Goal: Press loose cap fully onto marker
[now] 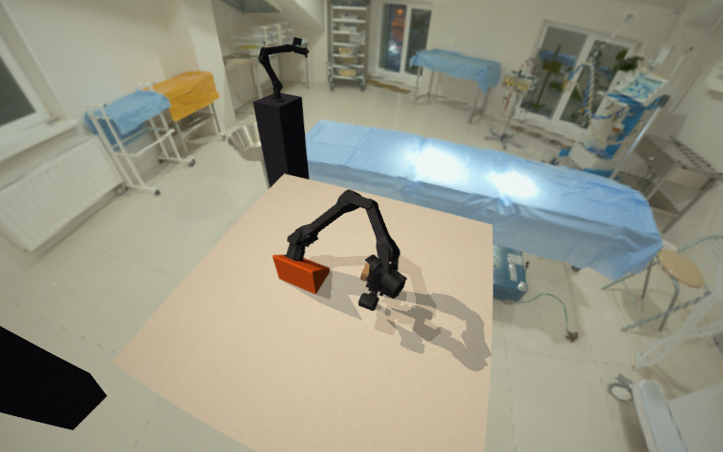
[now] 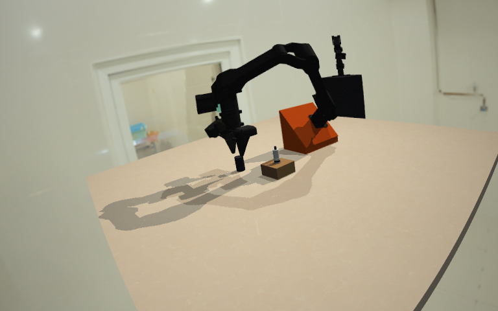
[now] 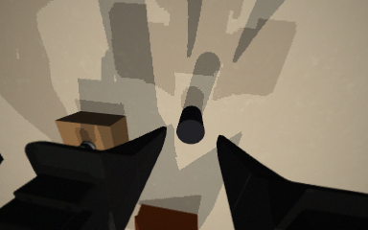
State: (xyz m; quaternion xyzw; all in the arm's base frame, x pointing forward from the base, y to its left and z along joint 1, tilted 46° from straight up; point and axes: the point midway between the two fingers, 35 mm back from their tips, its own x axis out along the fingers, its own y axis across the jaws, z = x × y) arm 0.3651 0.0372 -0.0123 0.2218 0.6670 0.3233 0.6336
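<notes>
Right now my gripper tip is 30 mm above the black cap. From my gripper tip the other things lie so: brown holder block (130 mm to the left, 70 mm behind, 40 mm below).
</notes>
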